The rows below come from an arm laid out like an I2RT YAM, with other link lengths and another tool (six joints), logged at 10 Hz.
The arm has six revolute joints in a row. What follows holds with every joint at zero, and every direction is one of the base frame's.
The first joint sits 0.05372 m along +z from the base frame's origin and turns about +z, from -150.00 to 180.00 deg.
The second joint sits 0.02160 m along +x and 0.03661 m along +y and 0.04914 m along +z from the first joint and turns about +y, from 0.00 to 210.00 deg.
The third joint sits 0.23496 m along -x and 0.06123 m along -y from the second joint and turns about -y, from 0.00 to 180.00 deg.
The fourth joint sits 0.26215 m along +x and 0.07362 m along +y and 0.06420 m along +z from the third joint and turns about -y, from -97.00 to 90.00 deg.
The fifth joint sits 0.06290 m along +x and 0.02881 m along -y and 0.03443 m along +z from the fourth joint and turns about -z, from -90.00 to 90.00 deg.
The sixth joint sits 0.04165 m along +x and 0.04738 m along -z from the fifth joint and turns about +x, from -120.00 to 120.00 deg.
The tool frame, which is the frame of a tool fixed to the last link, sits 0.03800 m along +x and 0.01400 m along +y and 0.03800 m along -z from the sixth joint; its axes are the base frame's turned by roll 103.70, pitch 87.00 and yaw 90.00 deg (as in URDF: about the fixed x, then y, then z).
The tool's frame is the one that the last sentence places.
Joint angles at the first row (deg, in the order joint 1, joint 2, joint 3, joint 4, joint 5, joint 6):
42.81, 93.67, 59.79, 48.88, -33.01, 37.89
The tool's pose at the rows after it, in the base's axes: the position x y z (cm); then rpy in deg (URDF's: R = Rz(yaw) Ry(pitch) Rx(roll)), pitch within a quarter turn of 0, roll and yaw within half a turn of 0:
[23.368, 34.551, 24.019, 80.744, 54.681, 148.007]
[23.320, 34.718, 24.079, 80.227, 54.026, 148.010]
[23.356, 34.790, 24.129, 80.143, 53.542, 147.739]
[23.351, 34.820, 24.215, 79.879, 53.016, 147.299]
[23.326, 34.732, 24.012, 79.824, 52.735, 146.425]
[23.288, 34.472, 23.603, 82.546, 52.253, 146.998]
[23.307, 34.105, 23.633, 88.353, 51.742, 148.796]
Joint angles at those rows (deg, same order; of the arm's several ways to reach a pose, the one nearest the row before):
43.09, 94.00, 59.79, 49.80, -32.99, 38.76
43.27, 94.43, 60.01, 50.63, -33.04, 39.66
43.33, 94.58, 60.12, 50.85, -32.64, 40.12
43.40, 94.59, 60.07, 51.20, -32.21, 40.64
43.44, 94.37, 59.31, 51.72, -31.29, 40.66
43.42, 93.45, 58.24, 49.95, -29.76, 40.27
43.42, 91.37, 58.11, 43.88, -27.14, 39.14

